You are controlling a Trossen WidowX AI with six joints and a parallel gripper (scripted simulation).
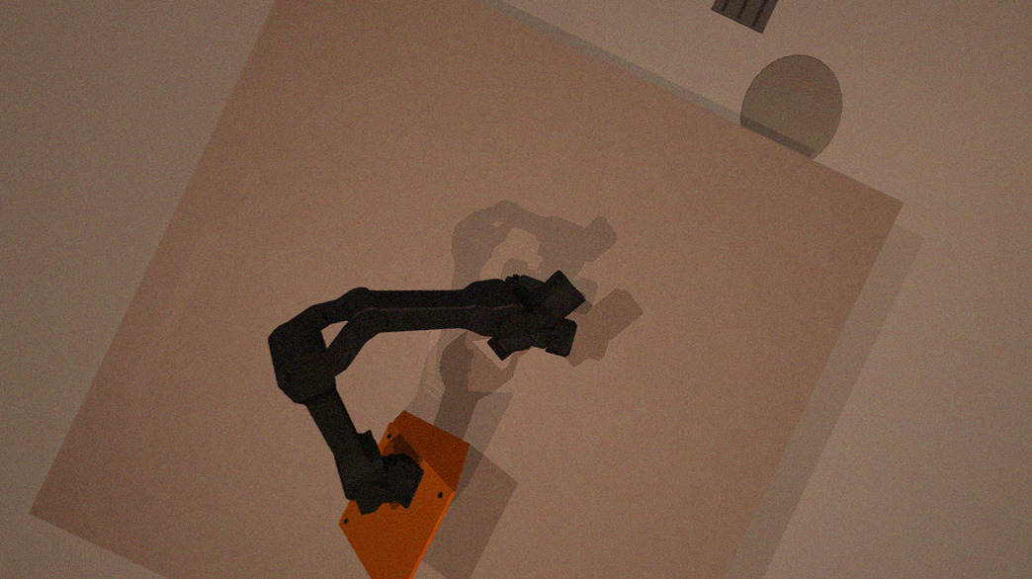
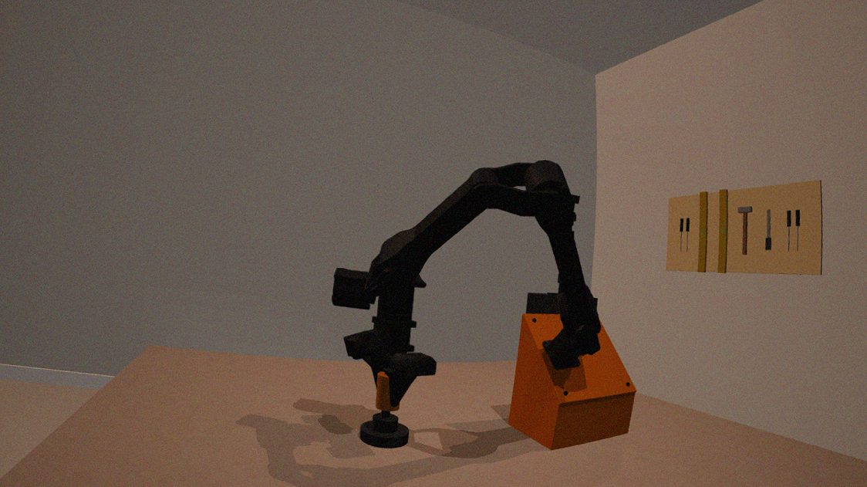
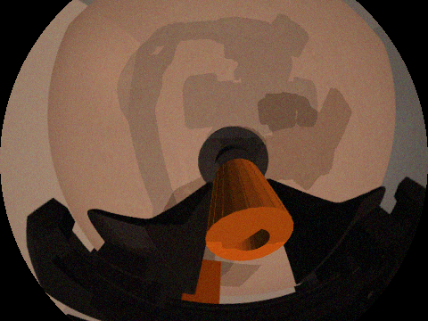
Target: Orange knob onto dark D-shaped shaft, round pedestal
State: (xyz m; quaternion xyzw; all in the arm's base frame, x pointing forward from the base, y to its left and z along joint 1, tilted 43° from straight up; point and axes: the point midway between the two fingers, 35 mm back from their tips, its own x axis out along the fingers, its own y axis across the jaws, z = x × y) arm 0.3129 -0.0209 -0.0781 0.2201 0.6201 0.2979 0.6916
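Now: gripper tip 2 cm below the orange knob. From my gripper tip the other things lie so: round pedestal 4 cm below.
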